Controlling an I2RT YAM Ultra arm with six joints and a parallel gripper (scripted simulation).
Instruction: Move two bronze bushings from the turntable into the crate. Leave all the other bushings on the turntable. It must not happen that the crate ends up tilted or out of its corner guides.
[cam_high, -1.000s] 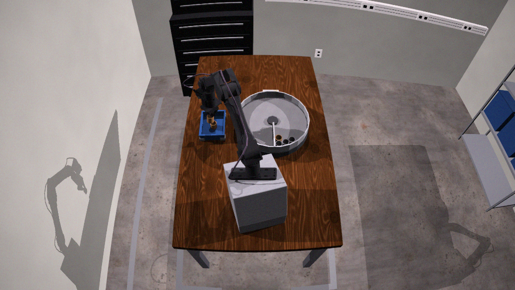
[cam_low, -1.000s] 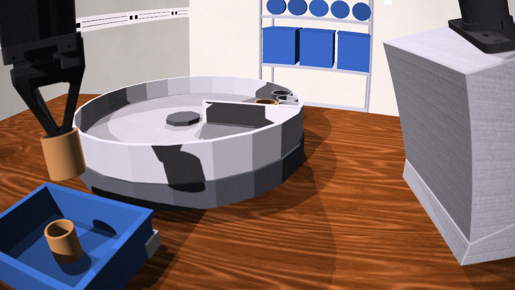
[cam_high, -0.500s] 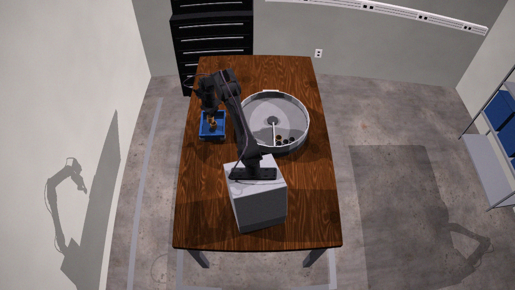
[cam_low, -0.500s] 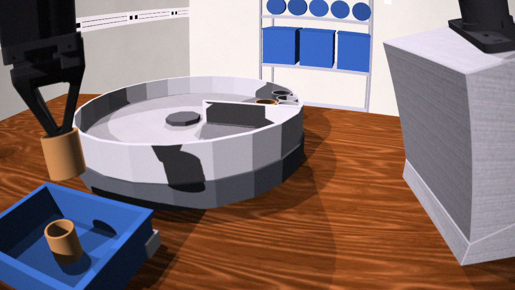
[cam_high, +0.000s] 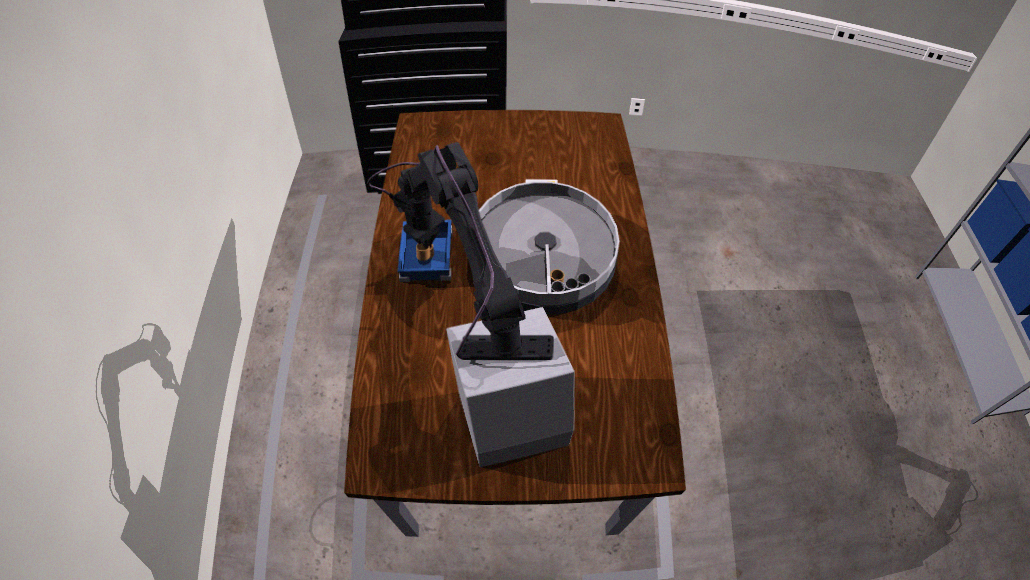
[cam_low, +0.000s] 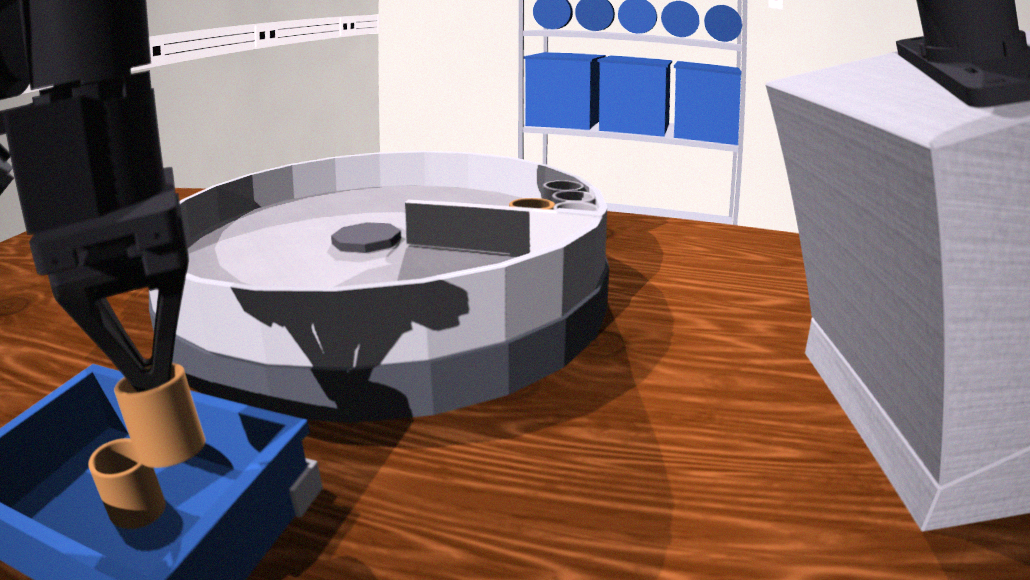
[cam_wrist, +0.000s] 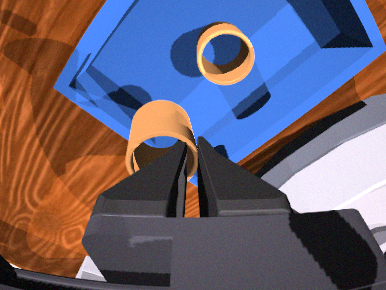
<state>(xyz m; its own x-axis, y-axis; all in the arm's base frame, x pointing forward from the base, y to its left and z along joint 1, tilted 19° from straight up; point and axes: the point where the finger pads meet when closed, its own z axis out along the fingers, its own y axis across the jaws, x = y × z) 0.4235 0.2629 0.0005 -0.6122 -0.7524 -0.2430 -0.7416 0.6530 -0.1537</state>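
The blue crate is 70 mm below my hand, 40 mm ahead of it and 20 mm to the left of it. From my hand the other things lie so: grey turntable 330 mm to the right, 80 mm ahead, 40 mm below.
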